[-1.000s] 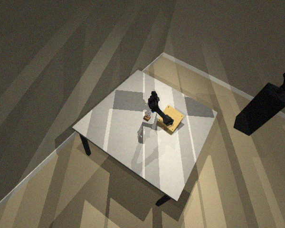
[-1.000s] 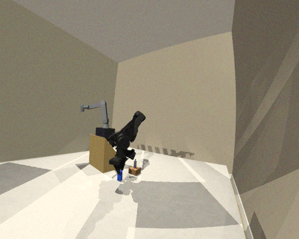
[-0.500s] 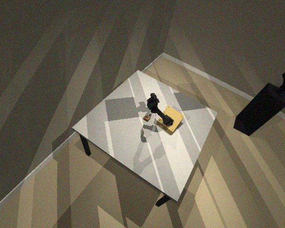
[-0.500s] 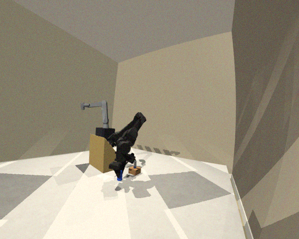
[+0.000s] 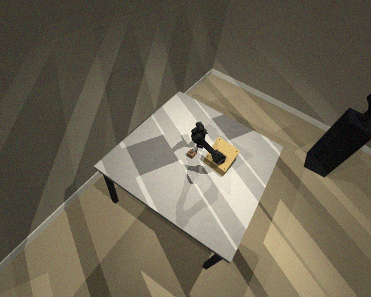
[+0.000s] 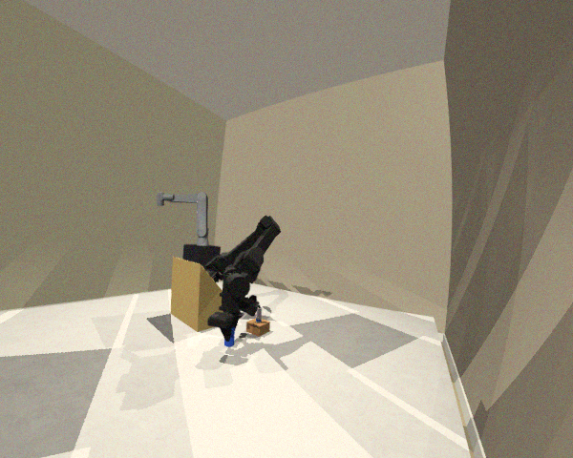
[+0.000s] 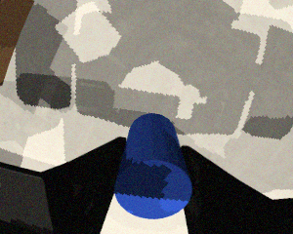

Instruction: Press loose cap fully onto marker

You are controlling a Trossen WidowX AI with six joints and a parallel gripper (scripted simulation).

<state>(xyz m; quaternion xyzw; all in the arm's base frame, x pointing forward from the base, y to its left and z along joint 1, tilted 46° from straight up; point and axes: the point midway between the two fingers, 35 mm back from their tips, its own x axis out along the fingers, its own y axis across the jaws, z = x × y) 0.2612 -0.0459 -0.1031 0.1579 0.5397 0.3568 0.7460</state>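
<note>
The brown holder block is 140 mm to the left of my gripper tip and 10 mm ahead of it. The rest, counted from my gripper tip: blue cap 10 mm above.
</note>
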